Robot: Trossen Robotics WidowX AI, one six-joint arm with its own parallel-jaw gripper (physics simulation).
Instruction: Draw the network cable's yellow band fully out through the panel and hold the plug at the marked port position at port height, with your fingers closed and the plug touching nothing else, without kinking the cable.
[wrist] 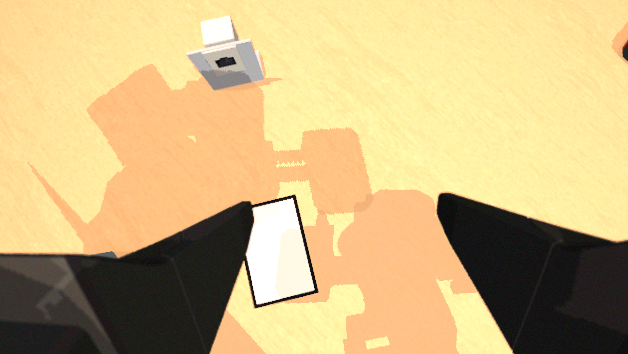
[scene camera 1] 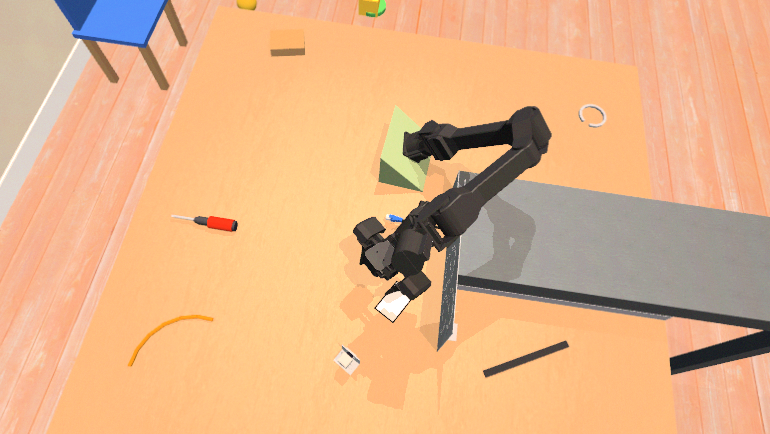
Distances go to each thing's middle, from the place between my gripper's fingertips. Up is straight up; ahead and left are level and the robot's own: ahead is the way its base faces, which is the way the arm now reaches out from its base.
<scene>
My hand is 110 mm above the black-edged white rectangle (wrist: 277, 260), 50 mm to the right of it and 10 mm short of it. The rest, counted from my hand: dark bar (scene camera 1: 562, 345) 360 mm to the left, 120 mm ahead, 110 mm below.
</scene>
